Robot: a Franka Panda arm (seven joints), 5 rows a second.
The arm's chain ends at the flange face. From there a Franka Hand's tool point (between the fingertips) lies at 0.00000 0.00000 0.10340 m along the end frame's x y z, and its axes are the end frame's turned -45 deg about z.
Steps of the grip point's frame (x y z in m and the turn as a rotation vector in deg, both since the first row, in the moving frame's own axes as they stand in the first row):
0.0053, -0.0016, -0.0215, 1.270, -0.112, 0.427
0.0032, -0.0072, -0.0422, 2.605, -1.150, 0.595
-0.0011, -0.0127, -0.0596, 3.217, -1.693, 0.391
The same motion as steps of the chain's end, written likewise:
0.0044, -0.0034, -0.0215, 0.819, -0.977, 0.427
0.0020, -0.0055, -0.0421, 1.029, -2.655, 0.595
-0.0035, -0.0062, -0.0594, 1.078, -3.472, 0.391

